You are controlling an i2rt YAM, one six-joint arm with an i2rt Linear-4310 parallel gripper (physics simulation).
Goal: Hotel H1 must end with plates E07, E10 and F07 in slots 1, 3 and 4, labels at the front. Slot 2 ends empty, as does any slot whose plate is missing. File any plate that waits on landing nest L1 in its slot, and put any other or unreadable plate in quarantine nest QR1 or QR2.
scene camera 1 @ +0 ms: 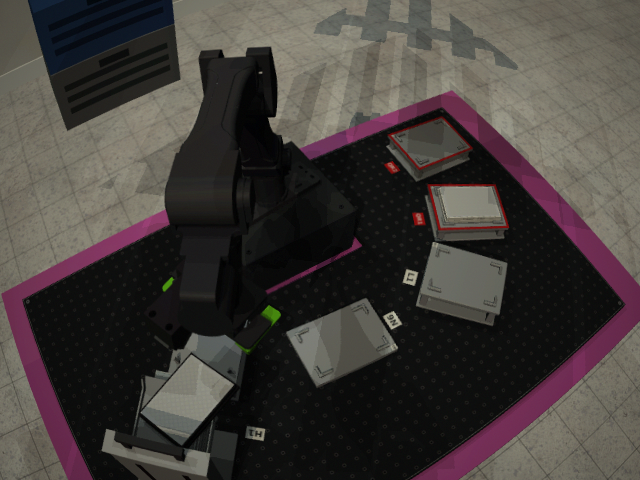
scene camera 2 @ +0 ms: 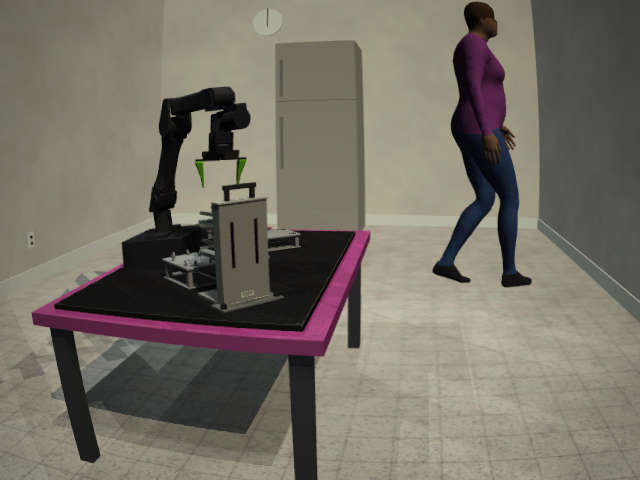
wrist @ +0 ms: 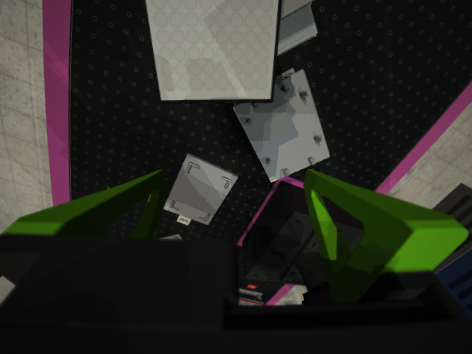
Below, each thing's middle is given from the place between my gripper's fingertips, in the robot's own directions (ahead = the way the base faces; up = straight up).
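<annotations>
The N6 nest (scene camera 1: 337,344) is 2 cm ahead of my hand and 23 cm to the left of it, and it is also 26 cm below my hand.
</annotations>
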